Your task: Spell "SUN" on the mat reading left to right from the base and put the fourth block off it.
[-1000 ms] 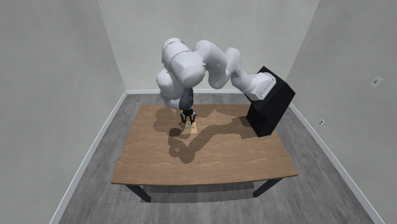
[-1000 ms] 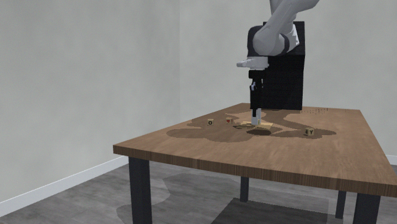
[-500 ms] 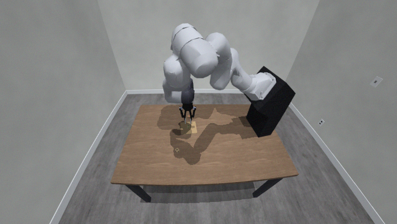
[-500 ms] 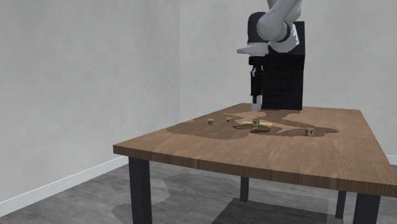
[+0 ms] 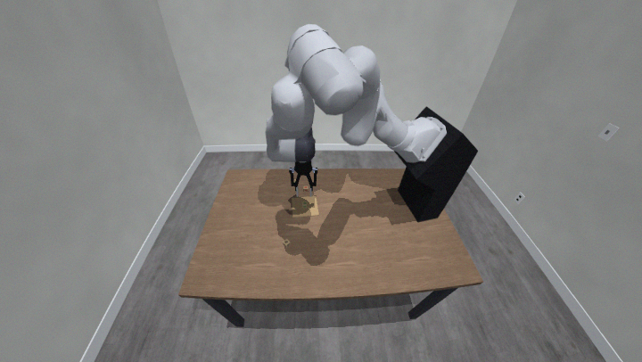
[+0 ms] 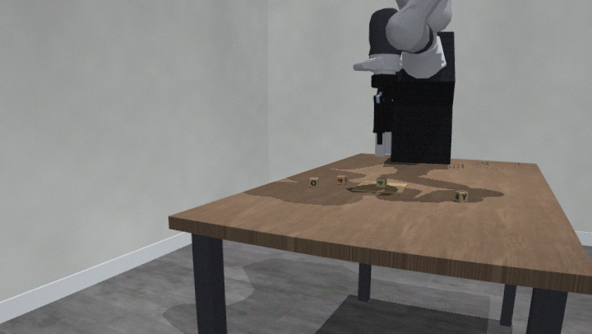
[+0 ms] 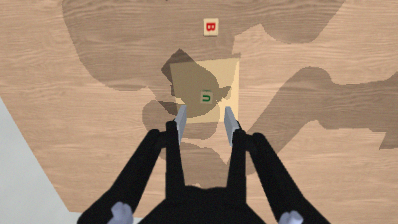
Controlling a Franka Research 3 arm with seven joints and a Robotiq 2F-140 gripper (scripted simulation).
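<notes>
Right now my hand is 40 mm short of the S block, 200 mm to the left of it and 110 mm above it. Round my hand: U block (110 mm below); then tan mat (120 mm below).
</notes>
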